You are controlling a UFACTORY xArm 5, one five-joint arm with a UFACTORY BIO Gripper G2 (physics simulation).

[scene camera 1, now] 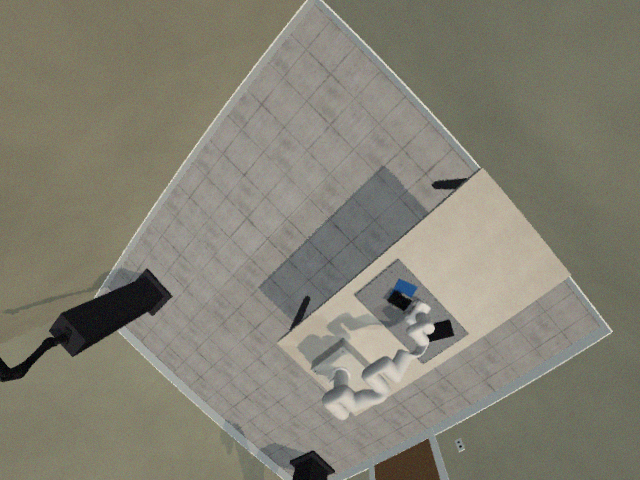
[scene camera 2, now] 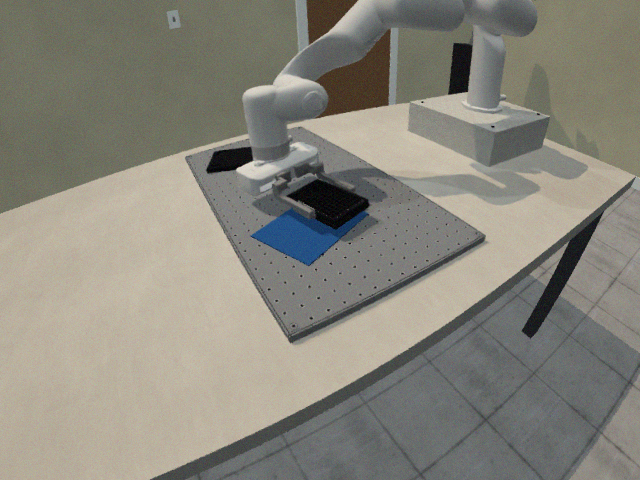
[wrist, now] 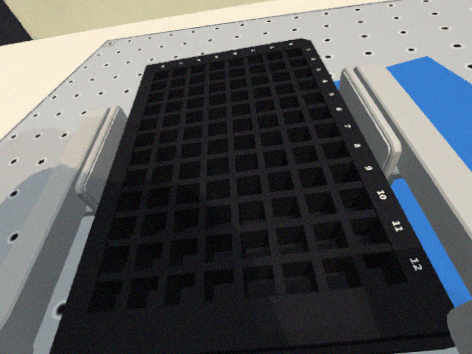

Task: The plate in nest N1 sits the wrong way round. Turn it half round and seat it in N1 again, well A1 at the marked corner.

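The black 96-well plate (scene camera 1: pixel 399 300) (scene camera 2: pixel 330 199) (wrist: pixel 227 170) is off the board, roughly level. My gripper (scene camera 2: pixel 332 200) (wrist: pixel 235 117) is shut on its two long sides. The plate hangs low over the pegboard and partly over the blue square (scene camera 1: pixel 406 286) (scene camera 2: pixel 305 240) (wrist: pixel 435 95). In the wrist view, number 1 is at the far right corner and 12 at the near right; that far corner is cut off. A flat black nest (scene camera 1: pixel 443 329) (scene camera 2: pixel 230 159) lies at the board's other end, partly hidden by the arm. No N1 label or corner mark is readable.
The grey pegboard (scene camera 1: pixel 379 281) (scene camera 2: pixel 361 268) (wrist: pixel 45 112) lies on the cream table (scene camera 1: pixel 491 248) (scene camera 2: pixel 129 320). The arm's grey base block (scene camera 1: pixel 343 356) (scene camera 2: pixel 465 136) stands on the table beside the board. The arm reaches over the board between the nest and the plate.
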